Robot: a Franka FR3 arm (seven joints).
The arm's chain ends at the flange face. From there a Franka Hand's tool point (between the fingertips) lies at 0.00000 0.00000 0.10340 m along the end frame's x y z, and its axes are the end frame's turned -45 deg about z.
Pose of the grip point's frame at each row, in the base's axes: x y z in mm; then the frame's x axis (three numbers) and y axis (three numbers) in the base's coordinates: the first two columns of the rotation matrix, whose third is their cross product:
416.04 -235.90 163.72 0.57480 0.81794 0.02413 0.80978 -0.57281 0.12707
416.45 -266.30 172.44 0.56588 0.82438 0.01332 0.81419 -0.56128 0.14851
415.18 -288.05 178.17 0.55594 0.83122 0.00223 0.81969 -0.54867 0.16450
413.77 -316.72 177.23 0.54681 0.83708 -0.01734 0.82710 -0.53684 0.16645
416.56 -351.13 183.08 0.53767 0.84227 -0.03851 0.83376 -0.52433 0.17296
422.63 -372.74 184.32 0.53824 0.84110 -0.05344 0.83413 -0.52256 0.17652
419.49 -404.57 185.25 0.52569 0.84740 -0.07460 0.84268 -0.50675 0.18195
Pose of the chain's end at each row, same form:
403.86 -230.37 266.25 0.97905 0.17333 0.10691 0.16616 -0.98341 0.07279
403.02 -258.73 274.68 0.97586 0.18604 0.11443 0.17558 -0.97981 0.09559
400.92 -278.78 280.16 0.97272 0.19979 0.11790 0.18650 -0.97573 0.11474
400.33 -305.83 279.17 0.97150 0.21230 0.10544 0.19819 -0.97151 0.12996
403.58 -338.19 284.84 0.96975 0.22482 0.09507 0.20937 -0.96633 0.14953
410.17 -358.31 285.95 0.97041 0.22524 0.08703 0.20923 -0.96425 0.16261
407.46 -388.18 286.63 0.96758 0.24088 0.07591 0.22415 -0.95753 0.18141

